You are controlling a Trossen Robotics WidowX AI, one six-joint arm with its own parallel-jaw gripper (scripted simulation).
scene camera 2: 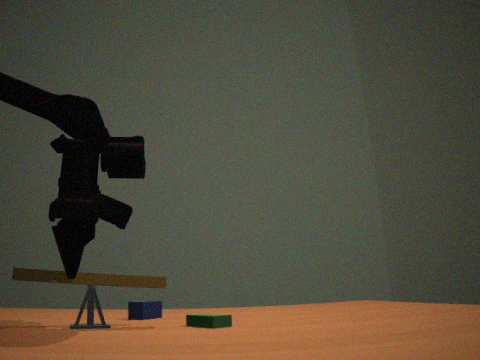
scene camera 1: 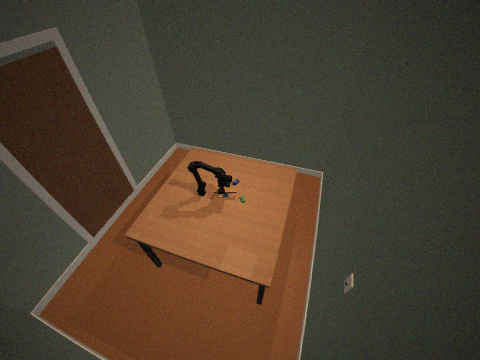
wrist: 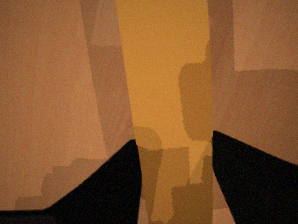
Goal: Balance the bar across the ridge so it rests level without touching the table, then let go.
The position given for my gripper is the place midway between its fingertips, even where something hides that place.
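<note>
You'd find my gripper at (scene camera 2: pixel 71 279), and the wrist view shows my gripper too (wrist: pixel 173 143). I can also see a yellow bar (wrist: pixel 167 60).
</note>
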